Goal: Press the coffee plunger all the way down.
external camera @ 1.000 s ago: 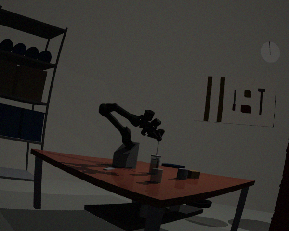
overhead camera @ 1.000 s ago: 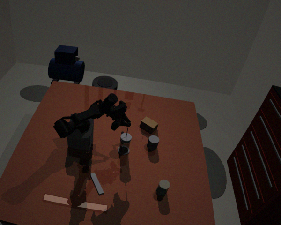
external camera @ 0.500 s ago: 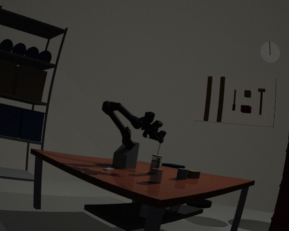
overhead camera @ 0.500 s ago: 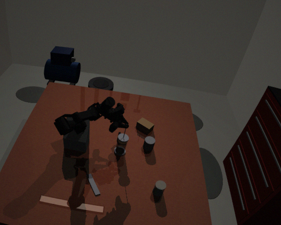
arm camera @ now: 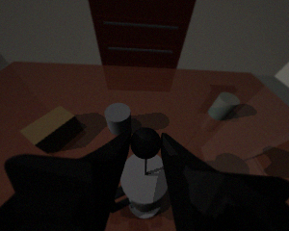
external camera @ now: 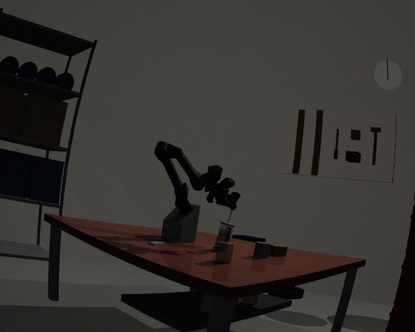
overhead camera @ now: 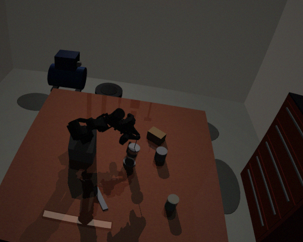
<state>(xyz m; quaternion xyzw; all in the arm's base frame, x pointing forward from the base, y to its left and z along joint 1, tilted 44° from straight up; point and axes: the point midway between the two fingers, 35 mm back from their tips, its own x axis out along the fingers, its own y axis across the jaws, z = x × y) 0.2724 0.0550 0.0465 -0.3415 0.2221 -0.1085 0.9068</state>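
Now: the coffee press 11 cm below my gripper tip, 3 cm behind it and 1 cm to the left of it. From my gripper tip the other things lie so: tan box: 25 cm to the left, 19 cm below, 12 cm ahead.
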